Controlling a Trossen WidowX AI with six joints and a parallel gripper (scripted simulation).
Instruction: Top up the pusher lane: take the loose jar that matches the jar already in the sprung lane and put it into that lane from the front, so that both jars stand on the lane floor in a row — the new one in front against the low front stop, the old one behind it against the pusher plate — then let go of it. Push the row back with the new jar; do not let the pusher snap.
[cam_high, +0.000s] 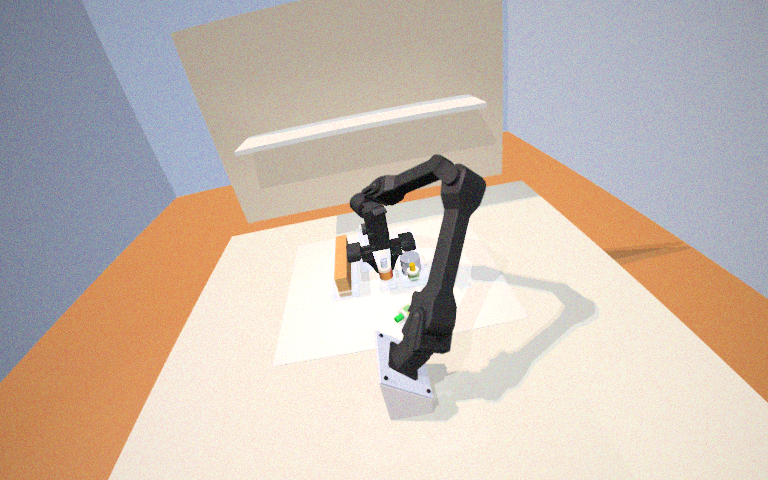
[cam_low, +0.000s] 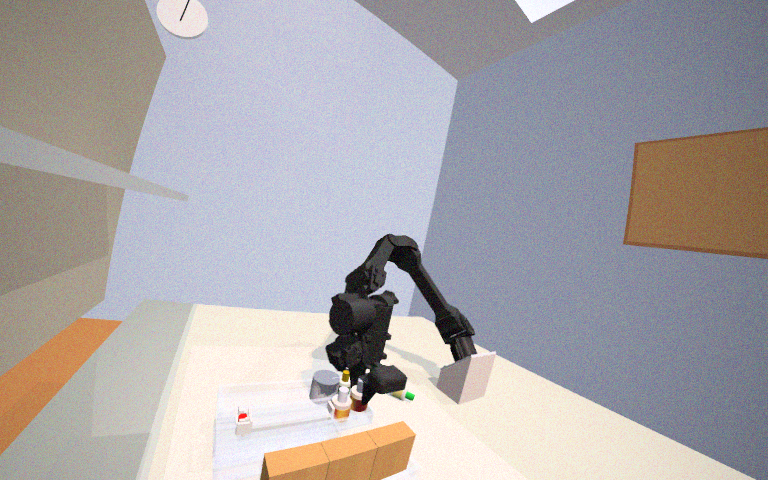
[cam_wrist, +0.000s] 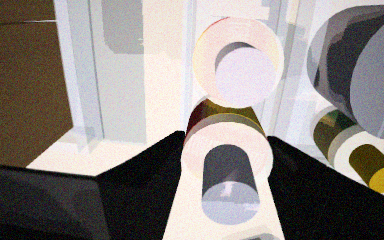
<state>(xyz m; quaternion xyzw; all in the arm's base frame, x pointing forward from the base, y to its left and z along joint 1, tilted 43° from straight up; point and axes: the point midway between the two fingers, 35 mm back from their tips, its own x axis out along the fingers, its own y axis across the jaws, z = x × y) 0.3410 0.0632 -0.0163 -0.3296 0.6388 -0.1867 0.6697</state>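
Now: gripper tip 7 cm to the left of the grey cylinder, 5 cm short of it and 2 cm above it. Round my gripper tip: clear sprung lane (13 cm ahead, 5 cm to the left, 3 cm below); then black rod (16 cm to the right, 8 cm behind, 4 cm below); then pusher plate (14 cm ahead, 5 cm to the left).
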